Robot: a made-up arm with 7 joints. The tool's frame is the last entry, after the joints.
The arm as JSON. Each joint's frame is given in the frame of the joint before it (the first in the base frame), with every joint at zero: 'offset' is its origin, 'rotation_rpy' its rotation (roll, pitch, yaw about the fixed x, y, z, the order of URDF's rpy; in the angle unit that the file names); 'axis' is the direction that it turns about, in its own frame. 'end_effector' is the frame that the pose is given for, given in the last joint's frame.
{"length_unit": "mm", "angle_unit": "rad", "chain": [
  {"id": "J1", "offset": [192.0, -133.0, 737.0], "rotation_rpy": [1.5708, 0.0, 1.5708], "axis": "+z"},
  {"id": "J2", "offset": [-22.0, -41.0, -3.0], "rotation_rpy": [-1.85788, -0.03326, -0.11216], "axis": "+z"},
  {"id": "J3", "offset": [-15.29, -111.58, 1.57], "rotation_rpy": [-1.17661, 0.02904, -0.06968], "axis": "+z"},
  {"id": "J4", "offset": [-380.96, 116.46, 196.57], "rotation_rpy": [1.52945, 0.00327, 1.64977], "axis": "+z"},
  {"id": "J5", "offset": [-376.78, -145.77, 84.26], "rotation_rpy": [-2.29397, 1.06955, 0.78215], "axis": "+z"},
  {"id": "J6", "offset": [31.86, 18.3, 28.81], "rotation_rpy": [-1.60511, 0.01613, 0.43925], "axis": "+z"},
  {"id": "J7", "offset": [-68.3, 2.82, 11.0], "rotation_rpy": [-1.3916, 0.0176, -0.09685], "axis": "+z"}
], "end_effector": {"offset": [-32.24, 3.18, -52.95], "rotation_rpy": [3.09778, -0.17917, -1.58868]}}
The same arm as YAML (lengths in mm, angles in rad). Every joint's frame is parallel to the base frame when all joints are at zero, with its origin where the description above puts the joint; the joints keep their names.
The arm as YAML. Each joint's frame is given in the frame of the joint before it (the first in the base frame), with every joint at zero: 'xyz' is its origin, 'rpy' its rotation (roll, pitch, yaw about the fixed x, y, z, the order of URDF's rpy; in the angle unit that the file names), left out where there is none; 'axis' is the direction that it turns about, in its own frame. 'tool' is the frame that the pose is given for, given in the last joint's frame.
units:
  length: mm
  angle: rad
joints:
  - name: J1
    type: revolute
    origin:
      xyz: [192.0, -133.0, 737.0]
    axis: [1.0, 0.0, 0.0]
  - name: J2
    type: revolute
    origin:
      xyz: [-3.0, -22.0, -41.0]
    axis: [-0.282998, 0.116699, 0.951994]
  - name: J3
    type: revolute
    origin:
      xyz: [106.0, -15.0, 35.0]
    axis: [-0.988274, 0.119697, 0.094798]
  - name: J4
    type: revolute
    origin:
      xyz: [-248.0, -365.0, -51.0]
    axis: [0.058298, 0.979467, -0.192993]
  - name: J5
    type: revolute
    origin:
      xyz: [192.0, 141.0, 337.0]
    axis: [-0.034299, -0.127296, 0.991272]
  - name: J6
    type: revolute
    origin:
      xyz: [2.0, -40.0, 24.0]
    axis: [1.0, 0.0, 0.0]
  - name: J7
    type: revolute
    origin:
      xyz: [11.0, 68.0, 7.0]
    axis: [0.178209, 0.043102, -0.983048]
tool:
  origin:
    xyz: [-12.0, 30.0, 53.0]
    rpy: [0.0, 0.0, 0.0]

